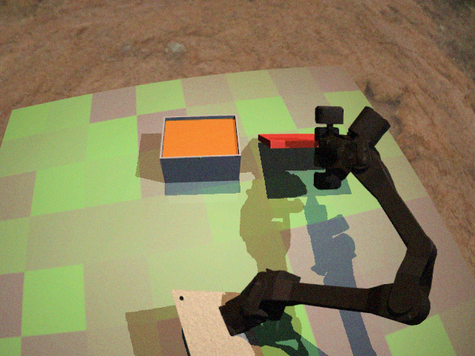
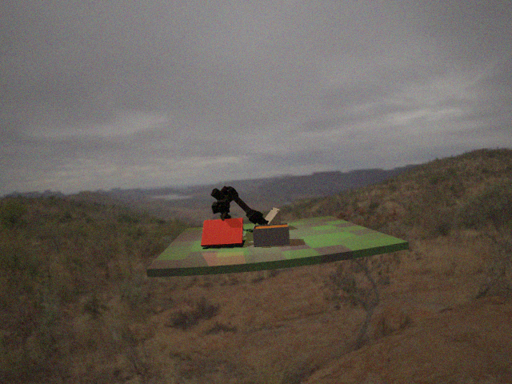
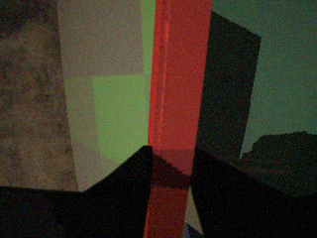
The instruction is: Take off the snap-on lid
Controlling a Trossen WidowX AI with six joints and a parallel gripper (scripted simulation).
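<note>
Right now my gripper tip is 6 cm short of the red lid, 5 cm above it and 2 cm to the left of it. Round my gripper tip: storage box: 25 cm to the left, 16 cm ahead, 8 cm below.
</note>
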